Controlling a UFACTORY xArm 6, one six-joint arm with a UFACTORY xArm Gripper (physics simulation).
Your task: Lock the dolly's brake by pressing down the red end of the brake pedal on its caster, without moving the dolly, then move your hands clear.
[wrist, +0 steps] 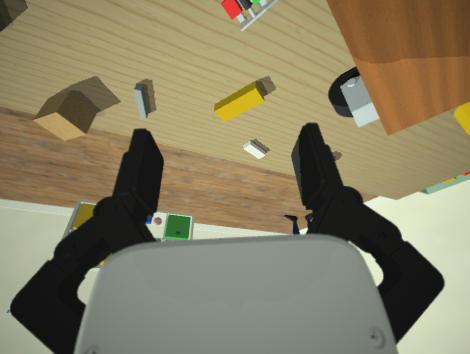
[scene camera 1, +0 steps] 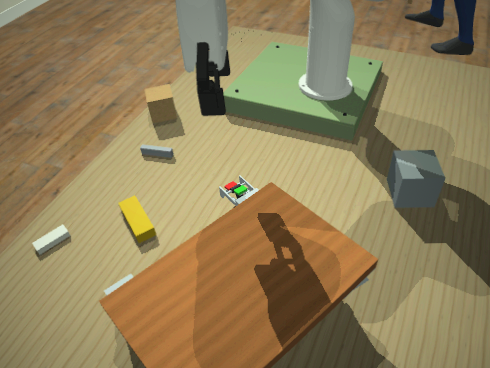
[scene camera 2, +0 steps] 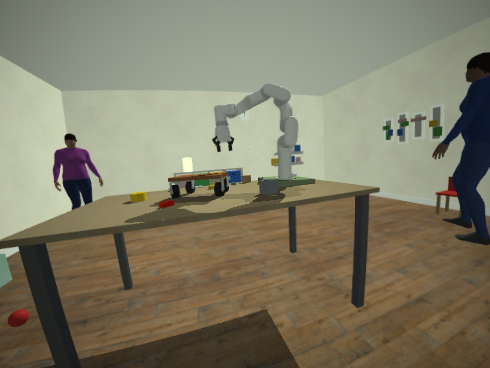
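Where they show: gripper, fingertip midpoint: (wrist: 227,141) (scene camera 1: 217,93) (scene camera 2: 225,151); arm's base, origin of the base link: (scene camera 1: 325,86) (scene camera 2: 284,178).
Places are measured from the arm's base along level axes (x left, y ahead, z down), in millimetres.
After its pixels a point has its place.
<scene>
The dolly (scene camera 1: 165,280) @[x -98, y 629, z -86 mm] (scene camera 2: 192,177) @[x 77, y 658, z -82 mm] (wrist: 415,30) @[x -44, y 576, z -86 mm] has an orange-brown wooden deck and stands on casters. Its brake pedal juts out past the deck between pale side arms. The pedal's red end (scene camera 1: 231,185) @[x -89, y 407, z -44 mm] (wrist: 231,8) @[x -91, y 406, z -43 mm] is on the outer side and its green end (scene camera 1: 241,190) @[x -64, y 426, z -57 mm] is nearer the deck. Which end sits lower is too small to tell. The wrist view cuts the pedal off at its top edge. My gripper (scene camera 1: 214,100) @[x -96, y 405, z -222 mm] (scene camera 2: 224,149) @[x -96, y 405, z -222 mm] (wrist: 227,141) @[x -96, y 405, z -222 mm] is open and empty, high above the table, apart from the pedal and the dolly.
A yellow block (scene camera 1: 136,219) @[x -252, y 476, z 17 mm] (wrist: 240,101) @[x -248, y 466, z 17 mm], a white block (scene camera 1: 51,240) @[x -389, y 558, z 26 mm] (wrist: 255,149) @[x -386, y 550, z 26 mm], a grey bar (scene camera 1: 157,151) @[x -305, y 288, z 25 mm] (wrist: 141,101) @[x -300, y 285, z 20 mm] and a tan box (scene camera 1: 161,106) @[x -350, y 168, z -3 mm] (wrist: 70,116) @[x -342, y 163, z -10 mm] lie on the pedal's side of the dolly. A grey cube (scene camera 1: 416,180) @[x 210, y 305, z -31 mm] (scene camera 2: 268,187) @[x 254, y 292, z 0 mm] stands across from them, near the green base plate (scene camera 1: 270,75) @[x -140, y -17, z -2 mm].
</scene>
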